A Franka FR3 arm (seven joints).
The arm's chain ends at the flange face. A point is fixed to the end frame.
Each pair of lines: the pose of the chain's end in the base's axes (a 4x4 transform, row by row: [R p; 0 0 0 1], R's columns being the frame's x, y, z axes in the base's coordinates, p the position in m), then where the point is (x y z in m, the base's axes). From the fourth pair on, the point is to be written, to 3 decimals.
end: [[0.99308, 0.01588, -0.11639, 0.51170], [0.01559, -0.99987, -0.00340, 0.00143], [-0.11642, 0.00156, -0.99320, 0.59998], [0, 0, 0, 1]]
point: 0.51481 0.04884 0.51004
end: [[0.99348, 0.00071, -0.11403, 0.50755], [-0.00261, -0.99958, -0.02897, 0.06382], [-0.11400, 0.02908, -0.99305, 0.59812], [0, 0, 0, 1]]
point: 0.51160 0.10869 0.50693
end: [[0.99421, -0.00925, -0.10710, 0.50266], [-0.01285, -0.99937, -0.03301, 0.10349], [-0.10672, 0.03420, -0.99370, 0.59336], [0, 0, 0, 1]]
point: 0.50781 0.14785 0.50197
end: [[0.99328, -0.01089, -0.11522, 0.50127], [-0.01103, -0.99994, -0.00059, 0.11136], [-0.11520, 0.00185, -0.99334, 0.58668], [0, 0, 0, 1]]
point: 0.506 0.159 0.497
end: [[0.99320, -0.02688, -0.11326, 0.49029], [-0.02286, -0.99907, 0.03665, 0.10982], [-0.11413, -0.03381, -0.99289, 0.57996], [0, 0, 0, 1]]
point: 0.496 0.160 0.492
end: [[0.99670, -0.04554, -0.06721, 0.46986], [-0.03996, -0.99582, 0.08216, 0.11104], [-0.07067, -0.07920, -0.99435, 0.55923], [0, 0, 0, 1]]
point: 0.480 0.165 0.474
